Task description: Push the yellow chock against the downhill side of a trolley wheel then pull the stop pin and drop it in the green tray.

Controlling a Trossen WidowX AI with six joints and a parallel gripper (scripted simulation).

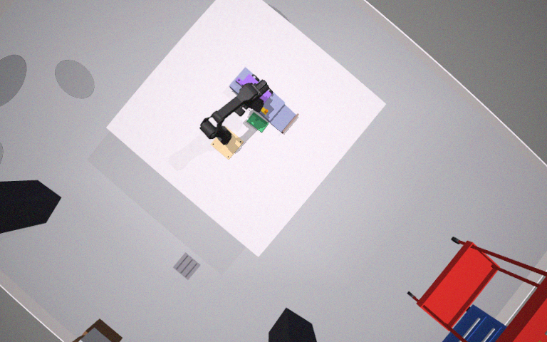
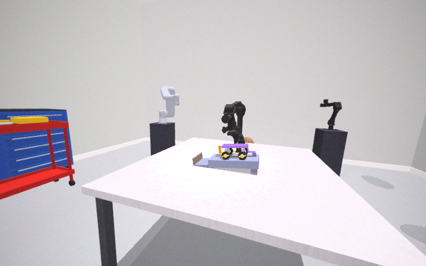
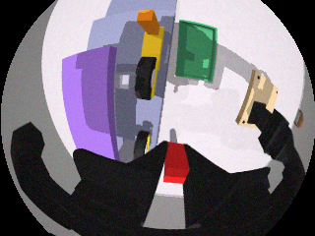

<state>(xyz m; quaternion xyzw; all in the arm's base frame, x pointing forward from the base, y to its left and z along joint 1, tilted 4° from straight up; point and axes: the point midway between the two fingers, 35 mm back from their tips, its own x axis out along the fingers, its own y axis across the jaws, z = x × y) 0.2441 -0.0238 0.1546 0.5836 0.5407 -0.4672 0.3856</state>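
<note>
My gripper tip is 160 mm above the green tray, 100 mm to the left of it and 40 mm past it. The rest, counted from my gripper tip: yellow chock 90 mm to the right, 70 mm below, 30 mm ahead; stop pin right at my gripper tip; purple trolley 100 mm ahead, 40 mm below.
</note>
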